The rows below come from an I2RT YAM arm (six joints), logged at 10 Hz.
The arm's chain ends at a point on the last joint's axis. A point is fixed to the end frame.
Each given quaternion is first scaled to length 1.
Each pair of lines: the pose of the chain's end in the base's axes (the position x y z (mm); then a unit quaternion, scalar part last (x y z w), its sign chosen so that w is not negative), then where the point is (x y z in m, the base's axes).
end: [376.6, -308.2, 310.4, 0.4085, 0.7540, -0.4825, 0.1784]
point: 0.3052 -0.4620 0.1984
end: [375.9, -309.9, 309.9, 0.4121, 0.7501, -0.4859, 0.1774]
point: 0.3029 -0.4637 0.1989
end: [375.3, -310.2, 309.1, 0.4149, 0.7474, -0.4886, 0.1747]
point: 0.3005 -0.4637 0.1989
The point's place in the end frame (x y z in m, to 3 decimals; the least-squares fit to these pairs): 0.049 -0.022 0.196
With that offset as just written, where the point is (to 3 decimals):
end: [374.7, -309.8, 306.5, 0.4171, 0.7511, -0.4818, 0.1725]
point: 0.300 -0.461 0.194
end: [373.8, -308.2, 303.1, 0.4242, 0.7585, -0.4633, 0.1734]
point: 0.302 -0.456 0.183
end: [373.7, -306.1, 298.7, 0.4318, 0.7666, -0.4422, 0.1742]
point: 0.305 -0.449 0.171
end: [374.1, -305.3, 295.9, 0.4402, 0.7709, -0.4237, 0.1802]
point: 0.310 -0.444 0.162
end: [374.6, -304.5, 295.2, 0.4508, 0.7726, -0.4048, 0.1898]
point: 0.316 -0.440 0.155
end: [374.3, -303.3, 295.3, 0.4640, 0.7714, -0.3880, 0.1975]
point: 0.320 -0.435 0.150
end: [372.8, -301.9, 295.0, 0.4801, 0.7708, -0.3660, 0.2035]
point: 0.323 -0.428 0.143
